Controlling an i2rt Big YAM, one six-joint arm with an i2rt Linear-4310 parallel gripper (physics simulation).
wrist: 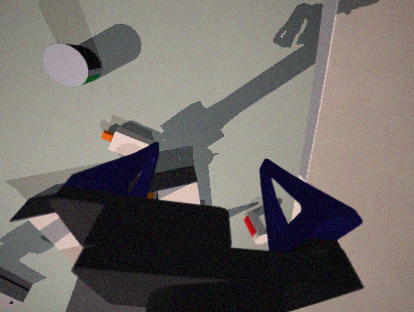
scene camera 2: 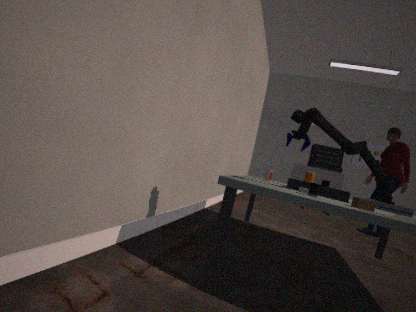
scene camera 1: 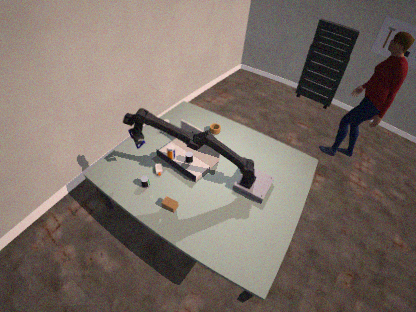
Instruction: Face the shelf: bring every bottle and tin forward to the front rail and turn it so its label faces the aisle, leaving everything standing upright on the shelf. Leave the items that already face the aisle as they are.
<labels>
same spot on shelf floor: (wrist: 51, 226) = (scene camera 1: 198, 171)
</labels>
